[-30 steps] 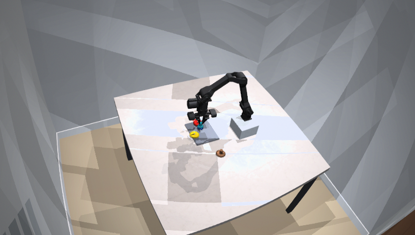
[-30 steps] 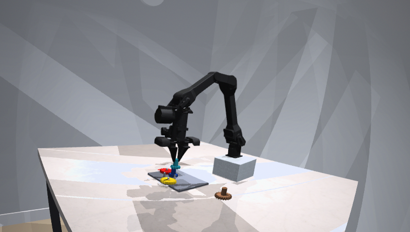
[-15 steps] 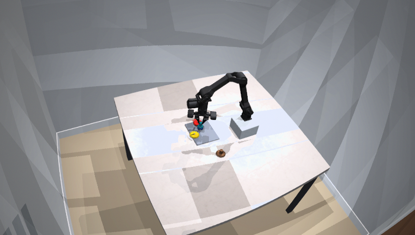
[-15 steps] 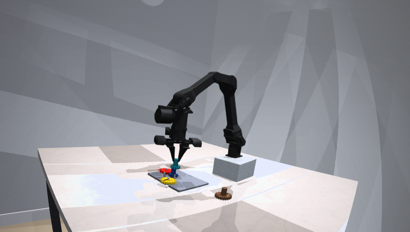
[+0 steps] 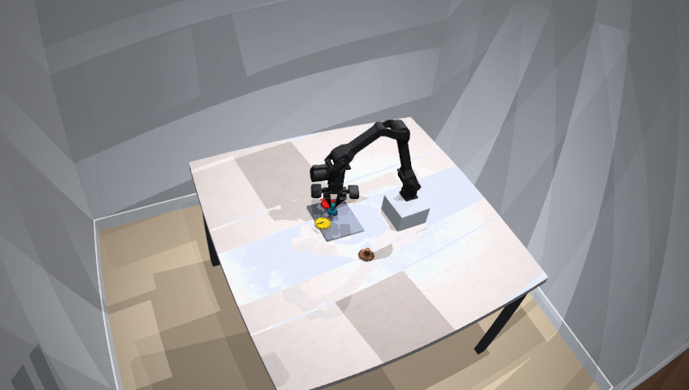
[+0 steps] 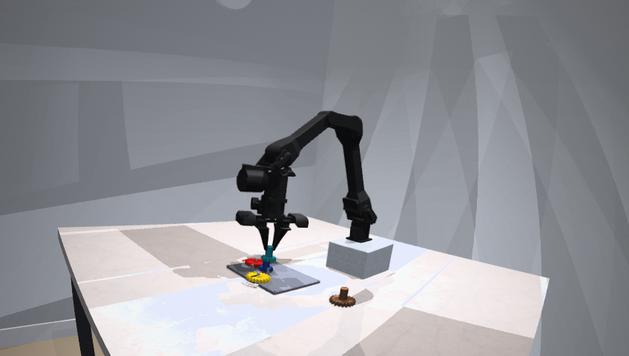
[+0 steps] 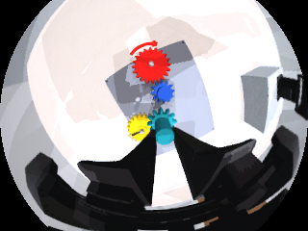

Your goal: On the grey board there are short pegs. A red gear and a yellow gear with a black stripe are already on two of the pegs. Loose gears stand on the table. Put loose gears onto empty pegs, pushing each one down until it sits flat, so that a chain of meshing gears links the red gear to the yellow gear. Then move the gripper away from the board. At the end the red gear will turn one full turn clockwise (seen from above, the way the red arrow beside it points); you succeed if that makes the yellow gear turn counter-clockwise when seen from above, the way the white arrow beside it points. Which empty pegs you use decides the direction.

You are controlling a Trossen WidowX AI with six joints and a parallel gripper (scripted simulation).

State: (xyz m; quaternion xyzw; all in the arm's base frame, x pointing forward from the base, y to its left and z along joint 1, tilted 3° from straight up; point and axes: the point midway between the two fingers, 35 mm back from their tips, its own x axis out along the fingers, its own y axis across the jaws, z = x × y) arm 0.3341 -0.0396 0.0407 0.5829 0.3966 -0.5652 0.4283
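Now: gripper tip 60 mm above the blue gear, 30 mm to the left of it and 20 mm past it. From my gripper tip the other things lie so: yellow gear (60 mm below, 50 mm ahead, 20 mm to the left); then teal gear (10 mm below); then grey board (70 mm below, 20 mm behind).
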